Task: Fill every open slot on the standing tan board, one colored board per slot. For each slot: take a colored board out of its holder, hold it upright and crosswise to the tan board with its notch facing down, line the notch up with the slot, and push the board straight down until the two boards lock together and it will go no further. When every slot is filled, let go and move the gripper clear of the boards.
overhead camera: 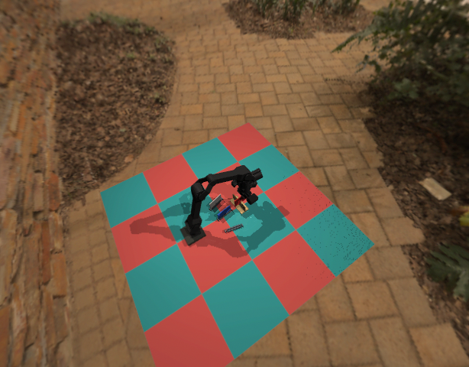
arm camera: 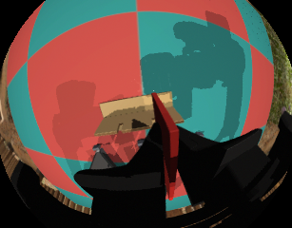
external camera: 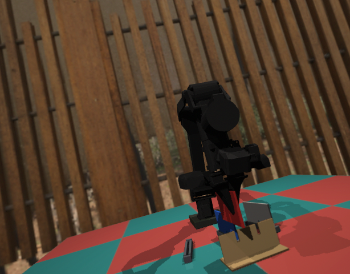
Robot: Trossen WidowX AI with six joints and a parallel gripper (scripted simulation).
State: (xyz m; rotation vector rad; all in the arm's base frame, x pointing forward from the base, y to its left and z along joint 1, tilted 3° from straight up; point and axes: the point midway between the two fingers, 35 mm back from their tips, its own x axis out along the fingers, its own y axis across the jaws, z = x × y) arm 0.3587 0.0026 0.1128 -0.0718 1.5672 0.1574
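My gripper tip is now 2 cm past the red board. Round my gripper tip: blue board 14 cm behind, 7 cm below, 1 cm to the left; tan board 8 cm below, 3 cm behind, 2 cm to the left; grey board 16 cm behind, 10 cm to the left, 7 cm below.
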